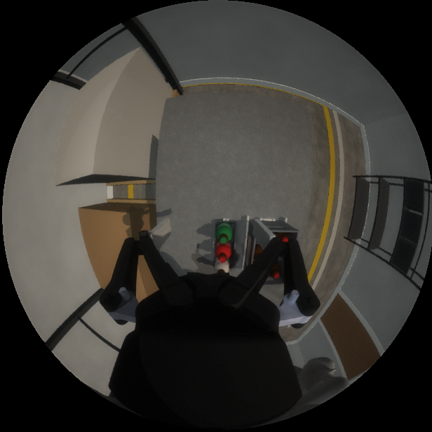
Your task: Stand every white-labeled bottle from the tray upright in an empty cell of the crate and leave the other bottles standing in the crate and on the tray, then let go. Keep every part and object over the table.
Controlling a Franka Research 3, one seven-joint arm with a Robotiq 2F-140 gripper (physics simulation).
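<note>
My gripper (211,226) is wide open with nothing between its fingers, above the tray and the crate. The narrow tray (217,226) holds a row of upright bottles: a green bottle (224,232) at the far end, a red bottle (223,250) behind it, and a whitish bottle (222,264) partly hidden by the gripper body. The grey crate (264,228) stands to the right of the tray. In it show a brown bottle (258,251) and red bottle tops (275,274), partly covered by my right finger. Labels and the remaining cells cannot be made out.
The grey table (235,145) extends ahead. A brown box (110,230) stands left of the gripper and a large beige block (117,120) stands farther up on the left. A black shelf rack (354,208) is far right, past yellow floor lines.
</note>
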